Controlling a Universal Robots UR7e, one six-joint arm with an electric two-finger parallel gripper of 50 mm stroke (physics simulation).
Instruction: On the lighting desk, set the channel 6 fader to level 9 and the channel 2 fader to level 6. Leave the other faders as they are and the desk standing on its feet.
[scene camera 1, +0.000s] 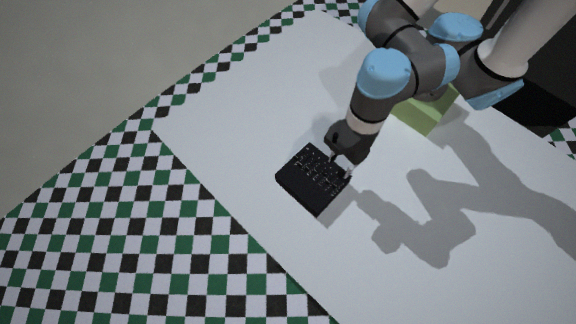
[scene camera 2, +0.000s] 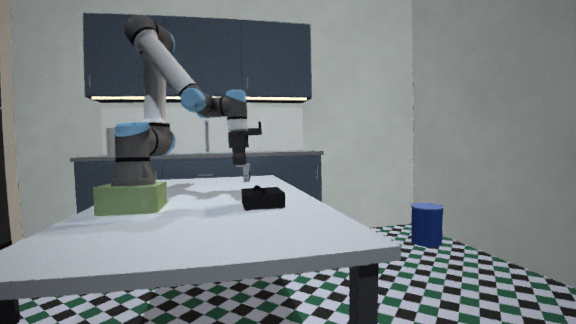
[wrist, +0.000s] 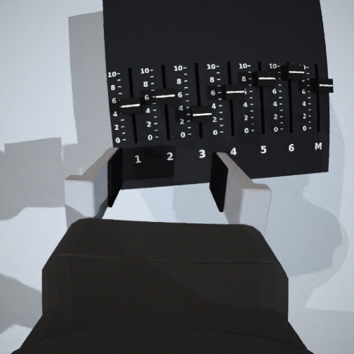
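Pixels of known places: gripper, fingertip midpoint: (scene camera 1: 339, 167) (scene camera 2: 247, 180); arm's base, origin of the base link: (scene camera 2: 133, 184).
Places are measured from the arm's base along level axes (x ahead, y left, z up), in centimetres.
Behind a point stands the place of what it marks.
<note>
The black lighting desk (scene camera 1: 306, 187) @(x 50.5, y -5.6, z -3.8 cm) (scene camera 2: 263, 199) @(x 45.8, y -14.5, z -5.7 cm) (wrist: 215, 30) stands level on the table. In the wrist view, the channel 2 fader (wrist: 165, 95) is at about level 6, and the channel 6 fader (wrist: 296, 72) is at about 9, between the 10 mark and the partly hidden 8. The channel 1 fader (wrist: 131, 105) is near 5, channel 3 (wrist: 202, 114) near 3, channel 4 (wrist: 235, 92) near 6, channel 5 (wrist: 267, 78) near 8, and M (wrist: 325, 85) near 7. My gripper (scene camera 1: 339, 166) @(x 41.6, y -1.9, z -0.3 cm) (scene camera 2: 246, 180) @(x 41.6, y -1.9, z -0.3 cm) (wrist: 166, 168) is open and empty, above the desk's numbered edge, apart from the faders.
The white table (scene camera 1: 240, 100) @(x 39.6, y -45.7, z -9.3 cm) (scene camera 2: 200, 245) @(x 25.8, y -47.8, z -9.3 cm) carries the desk and the green block (scene camera 1: 417, 117) @(x 9.7, y 5.5, z -3.8 cm) (scene camera 2: 130, 200) @(x 1.0, y -8.9, z -4.4 cm) under the arm's base. A blue cylinder (scene camera 2: 427, 226) stands on the checkered floor (scene camera 2: 450, 280) beyond the table. Wall cabinets (scene camera 2: 200, 57) and a counter are behind the arm.
</note>
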